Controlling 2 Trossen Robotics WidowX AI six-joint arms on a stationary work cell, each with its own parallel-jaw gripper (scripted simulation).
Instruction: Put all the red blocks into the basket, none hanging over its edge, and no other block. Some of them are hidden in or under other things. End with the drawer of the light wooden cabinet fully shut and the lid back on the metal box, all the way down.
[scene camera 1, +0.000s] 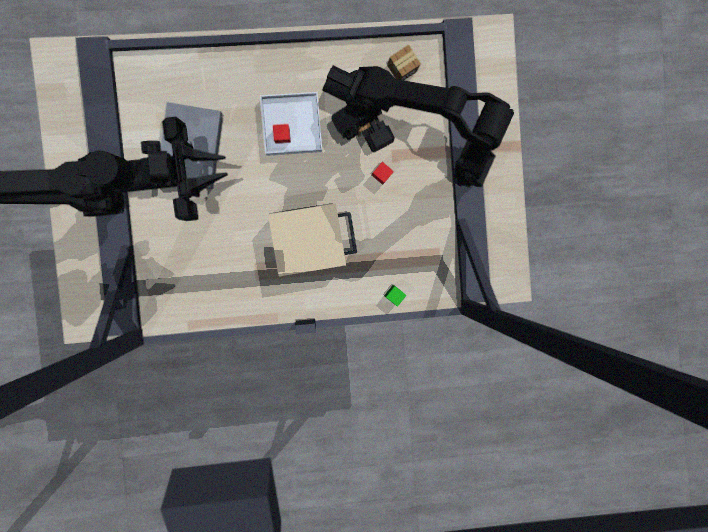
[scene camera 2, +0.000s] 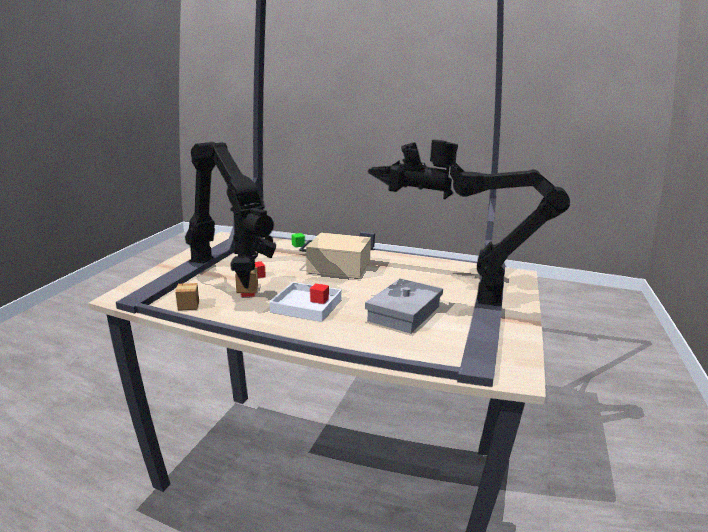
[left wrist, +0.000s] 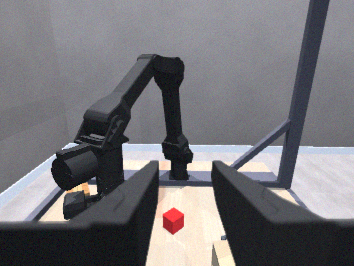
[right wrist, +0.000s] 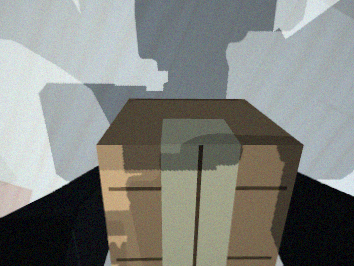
In view: the left gripper (scene camera 1: 226, 165), the right gripper (scene camera 1: 362, 120), a grey metal lid (scene camera 1: 203, 125) and a white basket (scene camera 1: 300, 111).
The grey metal lid also shows in scene camera 2 (scene camera 2: 397, 300). The white basket is seen too in scene camera 2 (scene camera 2: 297, 295). The left gripper is seen too in scene camera 2 (scene camera 2: 369, 170) and in the left wrist view (left wrist: 185, 168). The left wrist view misses the grey metal lid: it is out of frame. The right wrist view misses the grey metal lid: it is out of frame.
